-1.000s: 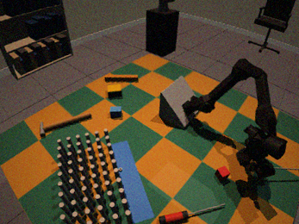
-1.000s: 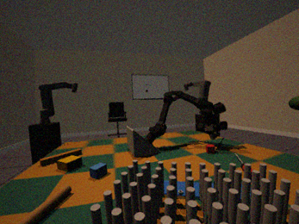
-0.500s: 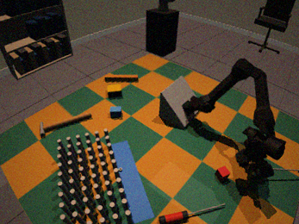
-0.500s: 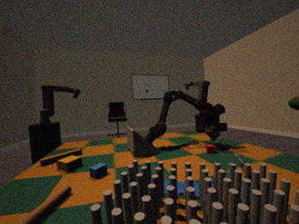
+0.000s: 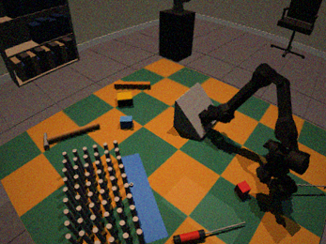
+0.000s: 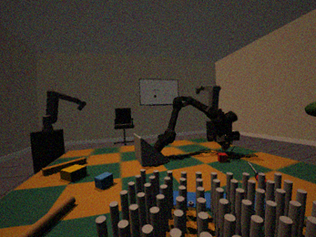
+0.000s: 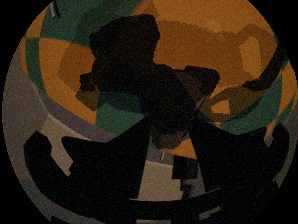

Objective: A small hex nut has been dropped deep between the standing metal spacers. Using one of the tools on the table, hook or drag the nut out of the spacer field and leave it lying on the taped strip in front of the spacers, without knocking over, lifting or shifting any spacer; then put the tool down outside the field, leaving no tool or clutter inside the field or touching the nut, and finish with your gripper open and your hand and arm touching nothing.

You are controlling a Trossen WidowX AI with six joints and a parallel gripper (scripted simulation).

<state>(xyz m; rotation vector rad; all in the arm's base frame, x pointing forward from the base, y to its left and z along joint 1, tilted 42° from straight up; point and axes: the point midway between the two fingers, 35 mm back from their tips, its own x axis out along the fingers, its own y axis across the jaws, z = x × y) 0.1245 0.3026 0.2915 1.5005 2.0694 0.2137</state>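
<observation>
The thin hook tool is 60 mm behind my gripper tip and 80 mm to the left of it. The rest, counted from my gripper tip: blue taped strip 340 mm ahead, 410 mm to the right, 40 mm below; red cube 100 mm ahead, 120 mm to the right, 20 mm below; blue cube 120 mm ahead, 720 mm to the right, 20 mm below.
</observation>
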